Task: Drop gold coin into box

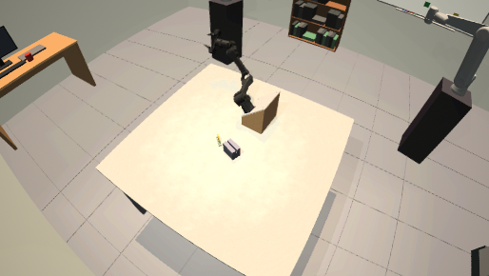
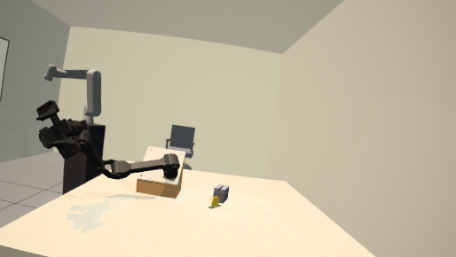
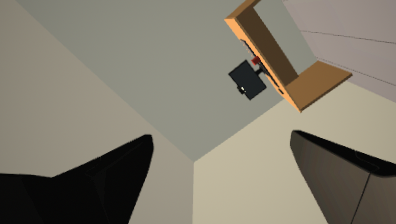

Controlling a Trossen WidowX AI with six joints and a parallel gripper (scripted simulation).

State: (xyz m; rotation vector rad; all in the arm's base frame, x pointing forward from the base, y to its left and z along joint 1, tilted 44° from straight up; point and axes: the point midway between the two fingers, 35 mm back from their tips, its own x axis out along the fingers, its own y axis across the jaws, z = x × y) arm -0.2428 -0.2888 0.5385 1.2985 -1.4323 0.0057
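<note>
Right now the gold coin is 570 mm to the left of my gripper tip, 470 mm ahead of it and 300 mm below it.
</note>
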